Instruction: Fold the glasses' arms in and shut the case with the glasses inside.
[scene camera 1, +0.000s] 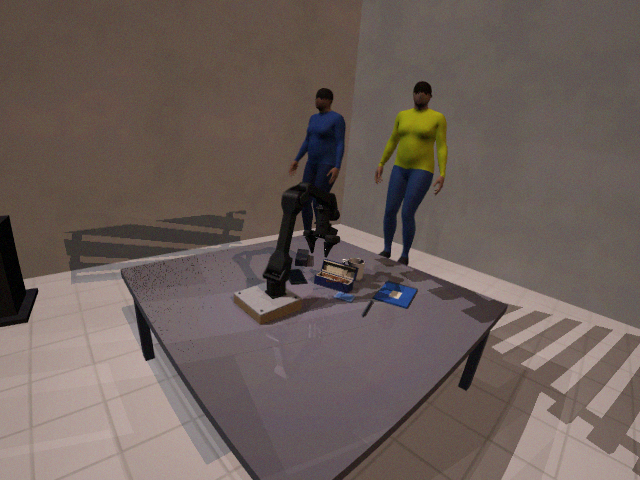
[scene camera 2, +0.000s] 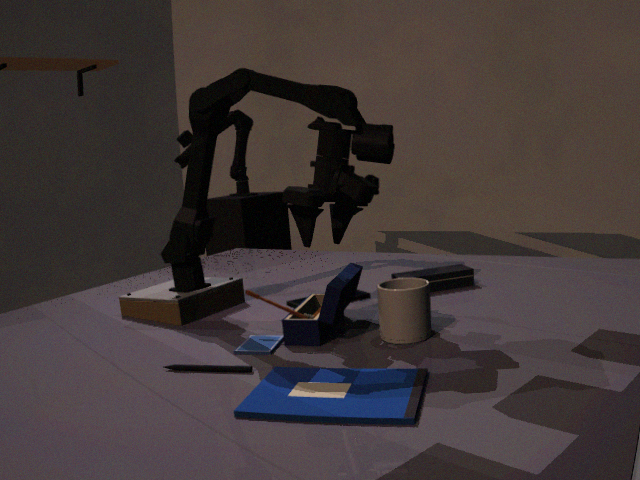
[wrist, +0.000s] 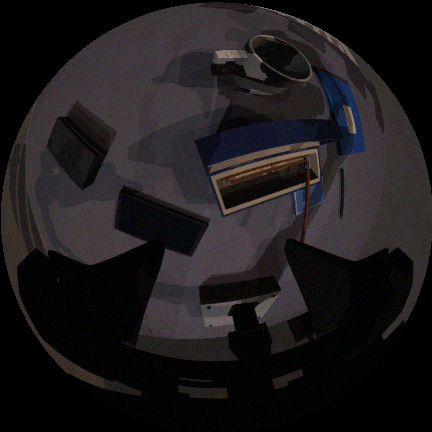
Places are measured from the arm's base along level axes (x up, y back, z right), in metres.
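Pixels of known places: gripper, between the fingertips: (scene camera 1: 318, 255) (scene camera 2: 322, 245) (wrist: 226, 245); arm's base, origin of its link: (scene camera 1: 275, 293) (scene camera 2: 189, 288) (wrist: 241, 308).
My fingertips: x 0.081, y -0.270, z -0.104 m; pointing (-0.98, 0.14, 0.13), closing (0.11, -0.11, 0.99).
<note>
Ahead of a thing's pixels: the offset from my fingertips to its top centre. "spot": to the spot under its first point.
The navy glasses case (scene camera 1: 330, 283) (scene camera 2: 302, 332) stands on the table with its lid (scene camera 2: 341, 295) (wrist: 265, 137) raised. The brown glasses (wrist: 270, 169) lie inside. One glasses arm (scene camera 2: 273, 303) (wrist: 306, 205) sticks out over the case's front wall, at the end near the light blue cloth, sloping up toward the robot base. The other arm appears to lie along the frame inside the case; its exact fold is hard to tell. My gripper (scene camera 1: 318, 254) (scene camera 2: 323, 243) (wrist: 226, 245) is open and empty, fingers pointing down, well above the table and the case.
A mug @(spot: dz +0.084, dx -0.071, dy -0.190 m) (scene camera 1: 360, 269) (scene camera 2: 404, 315) stands behind the lid. A light blue cloth @(dz +0.185, dx -0.123, dy -0.015 m) (scene camera 1: 344, 297) (scene camera 2: 258, 344), a pen @(dz +0.309, dx -0.119, dy -0.030 m) (scene camera 1: 367, 308) (scene camera 2: 209, 368) and a blue book @(dz +0.276, dx -0.120, dy -0.245 m) (scene camera 1: 385, 293) (scene camera 2: 273, 408) lie beside the case. A dark flat slab @(dz -0.079, dx -0.120, dy +0.064 m) (wrist: 160, 220) and a dark box @(dz -0.246, dx -0.094, dy -0.078 m) (scene camera 2: 436, 279) (wrist: 77, 152) lie on the other side.
</note>
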